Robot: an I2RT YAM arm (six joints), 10 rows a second.
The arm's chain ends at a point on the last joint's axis. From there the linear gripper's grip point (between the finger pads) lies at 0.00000 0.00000 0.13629 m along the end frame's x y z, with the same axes.
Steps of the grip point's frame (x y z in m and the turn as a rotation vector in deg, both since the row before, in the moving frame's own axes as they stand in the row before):
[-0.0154 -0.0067 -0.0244 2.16 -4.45 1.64]
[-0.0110 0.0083 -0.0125 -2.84 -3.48 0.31]
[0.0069 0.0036 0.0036 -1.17 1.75 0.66]
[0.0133 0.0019 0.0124 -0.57 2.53 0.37]
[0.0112 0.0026 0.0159 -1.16 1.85 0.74]
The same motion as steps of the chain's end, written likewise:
[-0.0049 -0.0014 -0.0239 2.16 -4.45 1.64]
[-0.0027 0.0016 -0.0121 -2.84 -3.48 0.31]
[0.0028 0.0008 0.0037 -1.17 1.75 0.66]
[0.0073 0.0005 0.0125 -0.57 2.53 0.37]
[0.0068 -0.0002 0.0160 -1.16 1.85 0.74]

